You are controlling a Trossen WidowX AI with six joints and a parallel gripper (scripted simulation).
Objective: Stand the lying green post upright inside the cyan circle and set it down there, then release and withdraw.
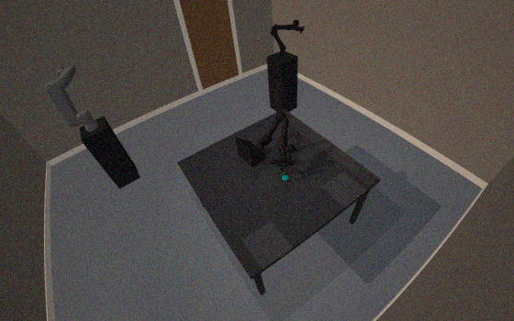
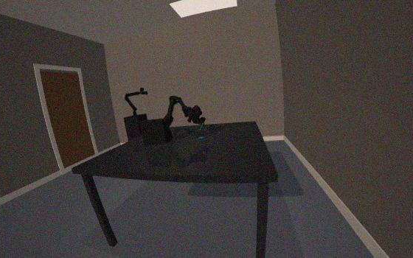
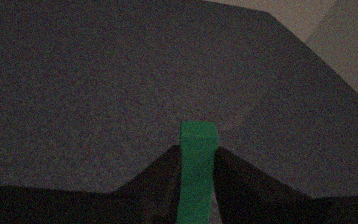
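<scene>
Right now my gripper tip is 12 cm above the cyan circle, 4 cm to the right of it and 3 cm past it. Round my gripper tip: green post 2 cm below, 1 cm behind.
</scene>
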